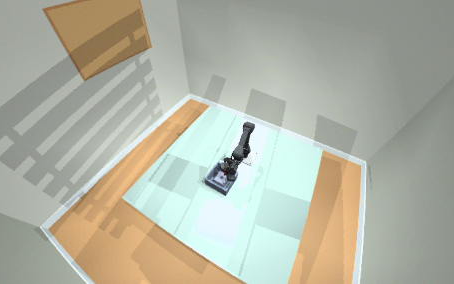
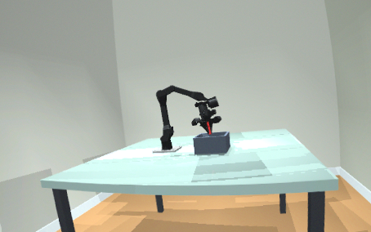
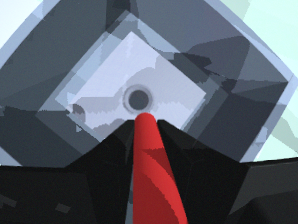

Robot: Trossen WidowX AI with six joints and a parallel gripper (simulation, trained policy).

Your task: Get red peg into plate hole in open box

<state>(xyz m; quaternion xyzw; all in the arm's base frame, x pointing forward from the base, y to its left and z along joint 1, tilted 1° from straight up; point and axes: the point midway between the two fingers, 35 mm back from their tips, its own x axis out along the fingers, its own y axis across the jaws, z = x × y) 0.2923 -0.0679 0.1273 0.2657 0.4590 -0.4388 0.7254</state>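
The red peg is 1 cm to the left of my gripper tip and 3 cm above it. The rest, counted from my gripper tip: grey box 1 cm ahead, 2 cm to the right, 8 cm below.
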